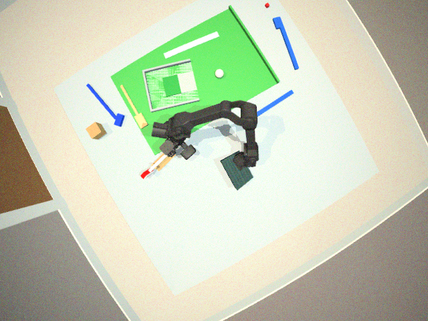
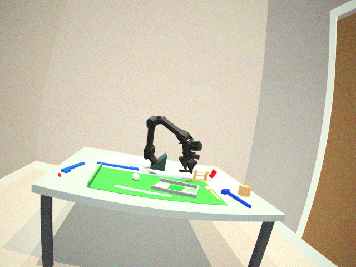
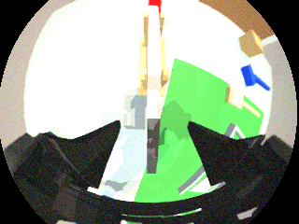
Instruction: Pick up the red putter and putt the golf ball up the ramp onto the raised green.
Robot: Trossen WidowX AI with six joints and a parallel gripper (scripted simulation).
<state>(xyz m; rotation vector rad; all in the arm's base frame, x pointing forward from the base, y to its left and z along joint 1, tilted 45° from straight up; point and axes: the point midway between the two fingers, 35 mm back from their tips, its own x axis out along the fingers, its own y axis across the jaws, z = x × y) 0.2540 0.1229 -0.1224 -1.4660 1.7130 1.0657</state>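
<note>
Now: the red putter 80 mm to the left of my gripper tip and 10 mm behind it. Round my gripper tip: tan wooden stand 100 mm to the left, 20 mm below, 10 mm behind; then green mat 270 mm to the right, 220 mm ahead, 50 mm below; then white golf ball 380 mm to the right, 150 mm ahead, 30 mm below.
</note>
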